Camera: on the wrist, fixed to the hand. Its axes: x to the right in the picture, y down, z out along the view.
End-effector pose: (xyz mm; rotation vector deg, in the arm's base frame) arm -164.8 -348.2 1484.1 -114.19 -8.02 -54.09
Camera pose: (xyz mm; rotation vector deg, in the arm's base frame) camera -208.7 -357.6 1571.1 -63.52 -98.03 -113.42
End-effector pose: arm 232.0 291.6 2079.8 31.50 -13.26 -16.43
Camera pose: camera 261.7 250.7 1996.0 56.59 32.54 -97.76
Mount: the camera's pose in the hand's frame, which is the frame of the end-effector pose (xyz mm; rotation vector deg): 29.5 -72.7 -58.5 17.44 19.18 -91.56
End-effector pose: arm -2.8 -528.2 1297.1 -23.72 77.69 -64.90
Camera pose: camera -89.4 -564.2 1324.9 -68.80 52.92 -157.32
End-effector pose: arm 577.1 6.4 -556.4 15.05 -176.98 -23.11
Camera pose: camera 562.1 -82.6 -518.7 135.94 -108.78 9.37
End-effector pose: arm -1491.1 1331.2 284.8 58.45 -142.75 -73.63
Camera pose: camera -1452.2 1244.8 260.3 -145.54 59.42 29.65
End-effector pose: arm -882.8 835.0 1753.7 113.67 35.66 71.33
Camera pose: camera -925.6 920.2 1731.5 45.87 117.30 22.26
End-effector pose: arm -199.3 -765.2 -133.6 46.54 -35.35 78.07
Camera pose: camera -127.9 -702.0 -155.5 52.27 30.09 3.38
